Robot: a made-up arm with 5 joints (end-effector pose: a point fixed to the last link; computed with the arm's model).
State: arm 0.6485 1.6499 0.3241 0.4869 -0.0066
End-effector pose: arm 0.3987 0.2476 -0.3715 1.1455 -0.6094 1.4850
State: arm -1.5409 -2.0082 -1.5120 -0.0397 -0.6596
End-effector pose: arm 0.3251 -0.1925 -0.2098 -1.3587 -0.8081 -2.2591
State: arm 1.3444 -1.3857 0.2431 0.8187 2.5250
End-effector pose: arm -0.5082 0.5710 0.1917 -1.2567 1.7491 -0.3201
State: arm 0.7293 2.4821 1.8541 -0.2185 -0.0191
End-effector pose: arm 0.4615 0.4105 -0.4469 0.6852 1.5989 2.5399
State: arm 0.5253 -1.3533 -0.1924 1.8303 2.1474
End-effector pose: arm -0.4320 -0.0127 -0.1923 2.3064 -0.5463 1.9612
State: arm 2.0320 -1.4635 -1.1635 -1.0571 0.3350
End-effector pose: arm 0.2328 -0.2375 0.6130 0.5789 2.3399 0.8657
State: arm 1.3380 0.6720 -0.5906 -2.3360 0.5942
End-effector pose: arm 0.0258 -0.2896 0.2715 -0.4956 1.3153 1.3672
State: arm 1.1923 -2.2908 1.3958 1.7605 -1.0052
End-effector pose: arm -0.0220 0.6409 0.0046 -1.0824 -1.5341 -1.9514
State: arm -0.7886 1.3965 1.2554 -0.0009 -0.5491
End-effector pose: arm 0.2726 -0.6533 -0.0507 0.8395 1.3961 0.3925
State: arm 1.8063 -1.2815 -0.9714 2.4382 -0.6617
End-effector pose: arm 0.1403 0.1734 0.0397 0.5909 -1.2429 -0.3620
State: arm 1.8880 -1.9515 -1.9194 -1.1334 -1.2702
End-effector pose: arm 0.6497 0.3379 0.3580 -0.2659 2.6291 -1.1319
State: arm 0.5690 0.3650 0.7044 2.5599 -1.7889
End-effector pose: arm 0.3554 0.1319 -0.4102 -1.1697 2.5419 -0.7902
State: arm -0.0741 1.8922 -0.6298 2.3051 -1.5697
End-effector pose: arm 0.2747 0.2363 -0.0897 -1.1474 0.1614 -1.9267
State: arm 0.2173 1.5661 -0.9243 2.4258 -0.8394
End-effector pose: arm 0.1470 0.3061 0.0599 -1.0028 1.3566 -1.8747
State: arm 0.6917 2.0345 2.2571 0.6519 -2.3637
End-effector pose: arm 0.1712 0.3271 -0.6357 -1.1458 -1.3822 0.8481
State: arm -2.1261 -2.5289 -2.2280 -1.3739 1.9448
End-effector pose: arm 0.7222 -0.1189 0.5931 1.0013 1.9018 -1.5322
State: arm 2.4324 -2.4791 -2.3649 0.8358 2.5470
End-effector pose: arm 0.4601 0.0985 0.1600 -1.1076 -1.1701 1.5330
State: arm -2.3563 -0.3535 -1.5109 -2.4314 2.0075
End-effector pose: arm 0.2985 -0.2791 -0.3071 0.1297 -1.6617 2.2448
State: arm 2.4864 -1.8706 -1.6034 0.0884 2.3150
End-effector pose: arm 0.2899 -0.3512 0.2985 -1.0066 -0.1177 1.8982
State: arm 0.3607 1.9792 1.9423 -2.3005 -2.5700
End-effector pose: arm 0.3329 0.6627 -0.6437 -1.4785 2.2339 -0.6510
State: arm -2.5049 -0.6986 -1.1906 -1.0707 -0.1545
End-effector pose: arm -0.0419 -0.4336 -0.1137 1.9501 1.0973 2.0166
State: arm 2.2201 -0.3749 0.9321 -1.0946 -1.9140
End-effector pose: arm -0.3088 0.5824 -0.0185 -1.0280 -0.7923 -0.3133
